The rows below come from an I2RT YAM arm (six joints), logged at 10 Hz.
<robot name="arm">
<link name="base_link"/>
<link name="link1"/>
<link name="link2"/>
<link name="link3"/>
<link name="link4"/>
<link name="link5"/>
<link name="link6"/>
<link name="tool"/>
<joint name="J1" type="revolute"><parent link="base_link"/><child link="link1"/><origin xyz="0 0 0.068" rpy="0 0 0"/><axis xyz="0 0 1"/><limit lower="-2.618" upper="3.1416"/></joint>
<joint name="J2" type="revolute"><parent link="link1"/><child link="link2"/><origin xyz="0.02 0.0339 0.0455" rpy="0 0 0"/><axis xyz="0 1 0"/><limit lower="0" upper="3.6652"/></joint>
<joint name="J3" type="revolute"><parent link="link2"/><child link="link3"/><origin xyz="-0.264 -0.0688 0" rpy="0 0 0"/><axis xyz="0 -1 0"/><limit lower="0" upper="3.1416"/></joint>
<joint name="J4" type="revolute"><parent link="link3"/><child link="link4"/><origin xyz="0.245 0.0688 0.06" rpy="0 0 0"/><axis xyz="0 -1 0"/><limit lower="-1.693" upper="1.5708"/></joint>
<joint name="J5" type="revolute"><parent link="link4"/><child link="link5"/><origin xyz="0.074 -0.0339 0.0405" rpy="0 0 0"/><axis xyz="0 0 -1"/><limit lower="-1.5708" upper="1.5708"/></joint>
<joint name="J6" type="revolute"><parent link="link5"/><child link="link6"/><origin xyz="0.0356 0 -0.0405" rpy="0 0 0"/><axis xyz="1 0 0"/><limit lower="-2.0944" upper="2.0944"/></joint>
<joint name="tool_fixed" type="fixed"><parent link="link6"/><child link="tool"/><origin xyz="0 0 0" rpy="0 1.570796 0"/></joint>
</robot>
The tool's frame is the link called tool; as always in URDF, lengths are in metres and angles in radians.
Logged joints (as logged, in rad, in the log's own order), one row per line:
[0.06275, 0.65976, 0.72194, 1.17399, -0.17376, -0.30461]
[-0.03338, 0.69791, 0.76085, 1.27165, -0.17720, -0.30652]
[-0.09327, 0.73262, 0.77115, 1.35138, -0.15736, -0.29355]
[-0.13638, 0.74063, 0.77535, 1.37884, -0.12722, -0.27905]
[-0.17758, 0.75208, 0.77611, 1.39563, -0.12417, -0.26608]
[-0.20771, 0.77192, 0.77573, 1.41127, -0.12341, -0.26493]
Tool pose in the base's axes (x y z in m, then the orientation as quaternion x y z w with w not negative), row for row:
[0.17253, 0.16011, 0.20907, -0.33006, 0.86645, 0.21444, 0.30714]
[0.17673, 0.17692, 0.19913, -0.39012, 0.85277, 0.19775, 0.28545]
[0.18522, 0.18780, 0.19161, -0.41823, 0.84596, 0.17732, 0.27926]
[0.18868, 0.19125, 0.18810, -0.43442, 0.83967, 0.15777, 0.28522]
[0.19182, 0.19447, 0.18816, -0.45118, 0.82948, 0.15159, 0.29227]
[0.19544, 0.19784, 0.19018, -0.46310, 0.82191, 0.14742, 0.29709]
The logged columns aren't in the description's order. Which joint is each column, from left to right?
Columns, left to right: J6, J3, J1, J2, J5, J4.
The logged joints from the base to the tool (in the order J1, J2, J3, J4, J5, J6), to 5 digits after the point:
[0.72194, 1.17399, 0.65976, -0.30461, -0.17376, 0.06275]
[0.76085, 1.27165, 0.69791, -0.30652, -0.17720, -0.03338]
[0.77115, 1.35138, 0.73262, -0.29355, -0.15736, -0.09327]
[0.77535, 1.37884, 0.74063, -0.27905, -0.12722, -0.13638]
[0.77611, 1.39563, 0.75208, -0.26608, -0.12417, -0.17758]
[0.77573, 1.41127, 0.77192, -0.26493, -0.12341, -0.20771]

